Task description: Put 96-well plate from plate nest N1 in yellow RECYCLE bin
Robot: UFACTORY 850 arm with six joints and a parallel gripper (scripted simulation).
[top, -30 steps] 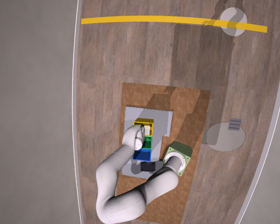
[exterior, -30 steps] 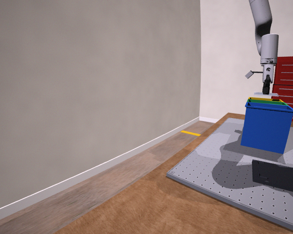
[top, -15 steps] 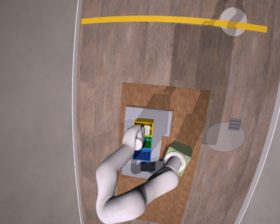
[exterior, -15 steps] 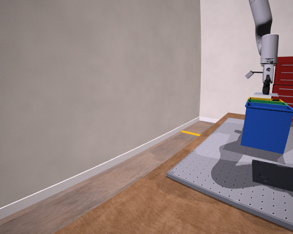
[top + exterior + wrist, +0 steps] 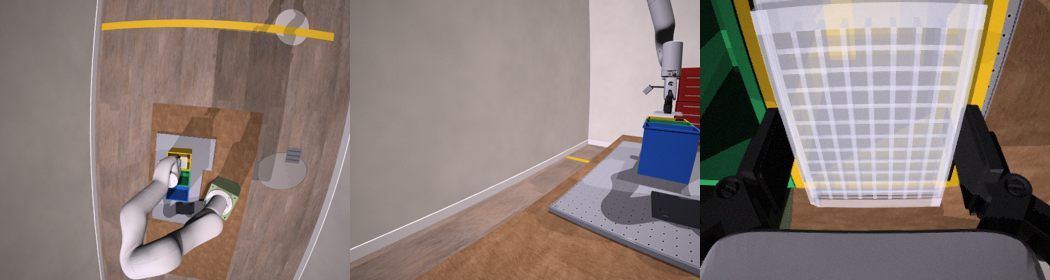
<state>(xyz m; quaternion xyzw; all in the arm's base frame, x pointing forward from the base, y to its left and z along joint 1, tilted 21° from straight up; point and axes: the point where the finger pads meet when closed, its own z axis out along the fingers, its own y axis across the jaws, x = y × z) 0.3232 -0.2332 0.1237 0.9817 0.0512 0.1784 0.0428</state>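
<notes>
Right now my hand is 13 cm above the yellow bin. From my hand the other things lie so: 96-well plate: 1 cm below; green bin: 1 cm behind, 13 cm to the left, 13 cm below; blue bin: 2 cm behind, 26 cm to the left, 13 cm below.
</notes>
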